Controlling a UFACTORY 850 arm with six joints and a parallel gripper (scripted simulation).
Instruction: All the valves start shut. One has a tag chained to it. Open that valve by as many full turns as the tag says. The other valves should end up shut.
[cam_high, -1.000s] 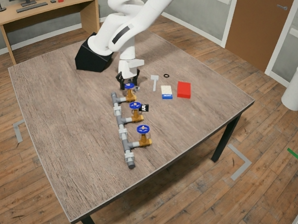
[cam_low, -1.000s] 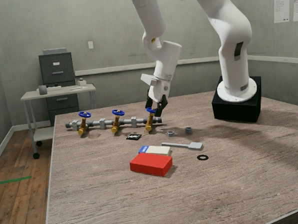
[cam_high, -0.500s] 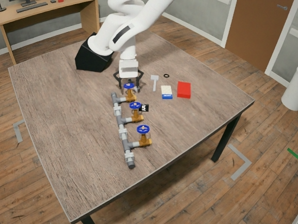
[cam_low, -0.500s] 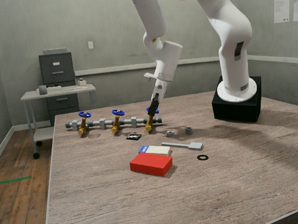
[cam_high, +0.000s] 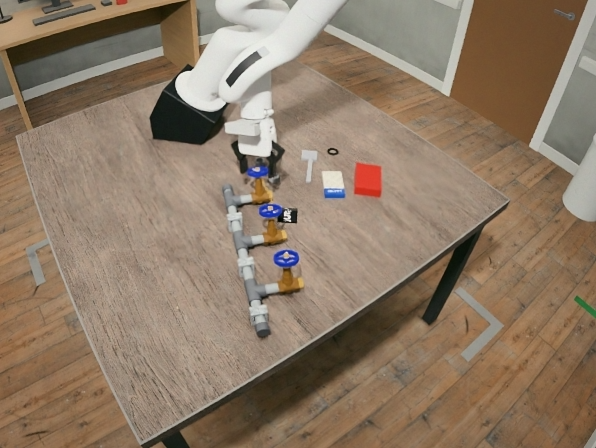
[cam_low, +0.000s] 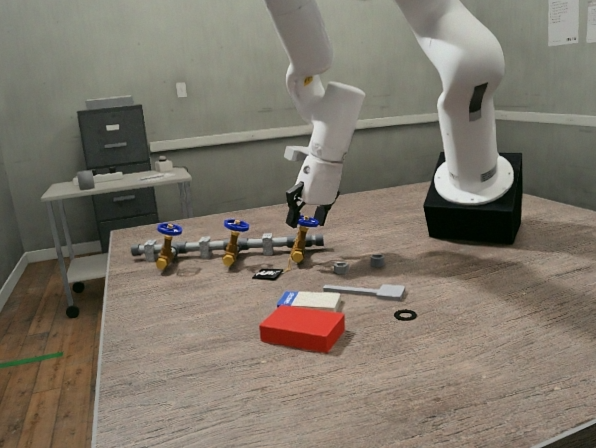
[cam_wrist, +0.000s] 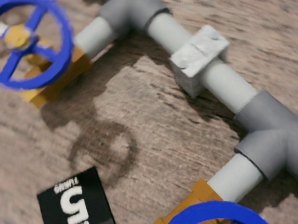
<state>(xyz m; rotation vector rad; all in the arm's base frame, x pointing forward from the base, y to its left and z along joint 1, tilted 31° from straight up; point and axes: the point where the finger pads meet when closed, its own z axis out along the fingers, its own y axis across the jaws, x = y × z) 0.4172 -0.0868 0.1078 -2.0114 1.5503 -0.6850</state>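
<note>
Now: hand 5 cm past the grey hex nut, 9 cm to the right of it and 9 cm above it. Round my hand: grey cap: 13 cm behind, 9 cm to the left, 10 cm below; then grey t-shaped tool: 5 cm behind, 23 cm to the left, 10 cm below; then black tag: 10 cm ahead, 4 cm to the left, 10 cm below.
</note>
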